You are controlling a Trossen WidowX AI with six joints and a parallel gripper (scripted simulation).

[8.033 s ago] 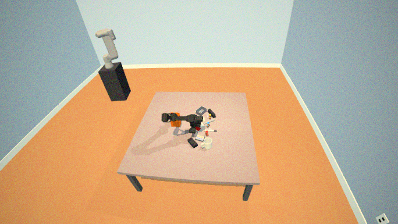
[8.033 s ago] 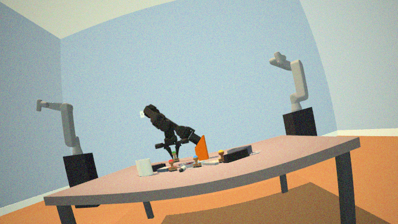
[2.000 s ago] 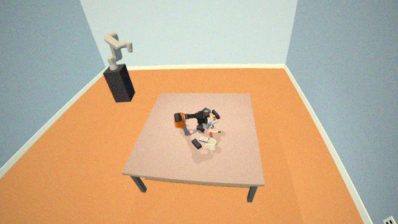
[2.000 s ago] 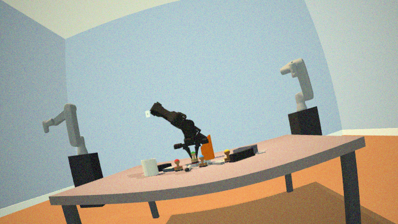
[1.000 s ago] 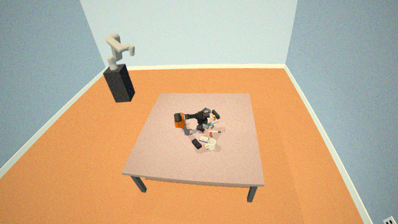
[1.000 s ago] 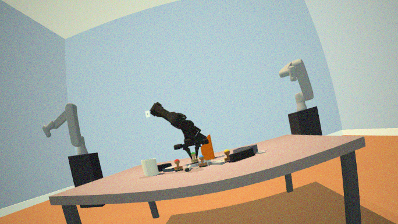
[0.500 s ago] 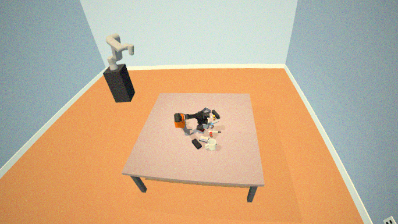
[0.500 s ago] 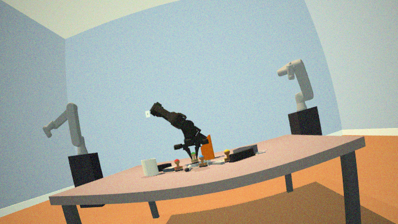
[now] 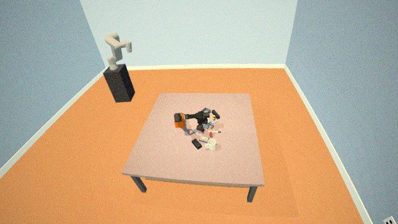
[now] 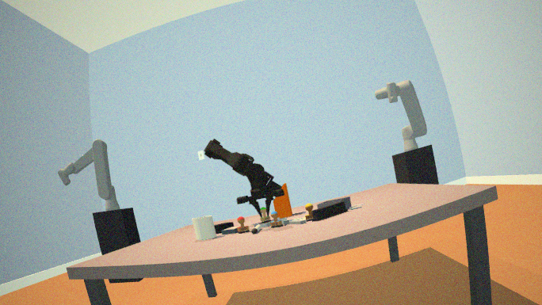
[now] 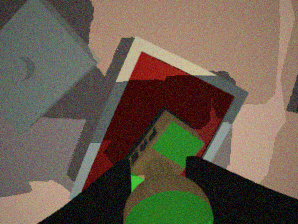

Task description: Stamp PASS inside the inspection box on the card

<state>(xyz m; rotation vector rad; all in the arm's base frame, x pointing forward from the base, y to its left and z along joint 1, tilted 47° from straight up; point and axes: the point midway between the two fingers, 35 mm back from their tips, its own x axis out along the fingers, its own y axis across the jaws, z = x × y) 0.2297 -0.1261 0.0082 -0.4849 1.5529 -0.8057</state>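
Now: the green-knob stamp right at my gripper tip. The rest, counted from my gripper tip: red ink pad 3 cm below; blue-knob stamp 13 cm ahead, 3 cm to the left, 2 cm below; red-knob stamp 10 cm ahead, 9 cm to the right, 2 cm below.
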